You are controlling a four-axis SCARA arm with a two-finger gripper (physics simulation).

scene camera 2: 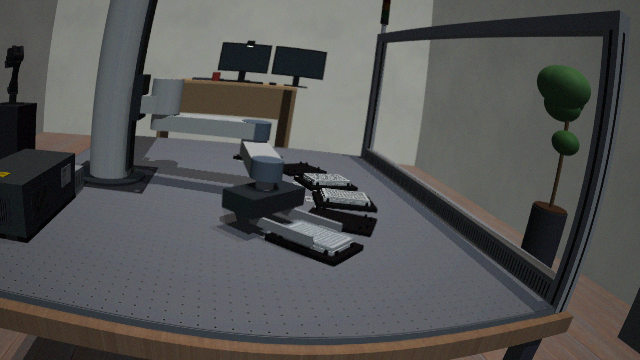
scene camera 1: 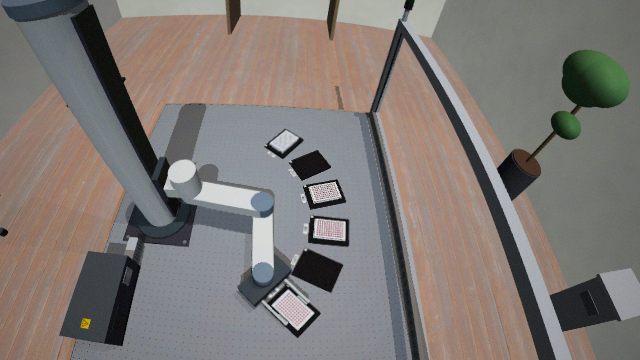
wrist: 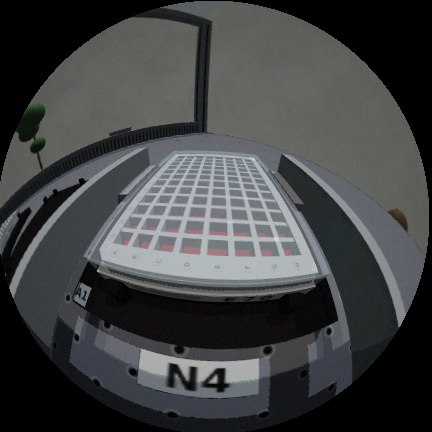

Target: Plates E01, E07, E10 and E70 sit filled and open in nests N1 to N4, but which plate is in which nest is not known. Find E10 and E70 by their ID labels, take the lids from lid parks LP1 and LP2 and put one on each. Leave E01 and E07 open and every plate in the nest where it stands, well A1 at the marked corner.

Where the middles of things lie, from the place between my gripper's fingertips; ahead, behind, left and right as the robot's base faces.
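Labels:
Relative to the nest N4 [scene camera 2: 333, 260], my gripper is 20 mm to the right, 20 mm past it and 30 mm above it. The lid park LP1 [scene camera 1: 315, 269] is 80 mm ahead of my hand, 170 mm to the left of it and 30 mm below it. I also see the dark control box [scene camera 1: 99, 291], 10 mm to the right of my hand, 710 mm behind it and 20 mm above it.

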